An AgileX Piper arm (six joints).
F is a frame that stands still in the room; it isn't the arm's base.
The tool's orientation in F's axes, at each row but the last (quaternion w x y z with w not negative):
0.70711, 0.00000, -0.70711, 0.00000
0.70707, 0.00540, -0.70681, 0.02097
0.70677, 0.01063, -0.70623, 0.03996
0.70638, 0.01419, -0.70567, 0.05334
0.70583, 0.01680, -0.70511, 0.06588
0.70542, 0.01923, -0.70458, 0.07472
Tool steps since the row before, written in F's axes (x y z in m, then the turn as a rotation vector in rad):
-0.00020, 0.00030, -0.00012, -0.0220, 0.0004, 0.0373
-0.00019, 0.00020, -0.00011, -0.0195, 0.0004, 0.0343
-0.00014, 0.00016, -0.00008, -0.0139, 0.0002, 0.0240
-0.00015, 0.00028, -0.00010, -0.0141, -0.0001, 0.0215
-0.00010, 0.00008, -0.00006, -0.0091, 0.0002, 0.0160
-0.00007, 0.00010, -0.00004, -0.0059, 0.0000, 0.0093
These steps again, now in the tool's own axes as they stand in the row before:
-0.00012, 0.00030, 0.00020, 0.0373, 0.0004, 0.0220
-0.00011, 0.00021, 0.00018, 0.0343, 0.0004, 0.0195
-0.00007, 0.00017, 0.00013, 0.0240, 0.0002, 0.0139
-0.00008, 0.00030, 0.00012, 0.0215, 0.0001, 0.0141
-0.00005, 0.00010, 0.00009, 0.0160, 0.0002, 0.0091
-0.00003, 0.00011, 0.00006, 0.0093, 0.0001, 0.0059

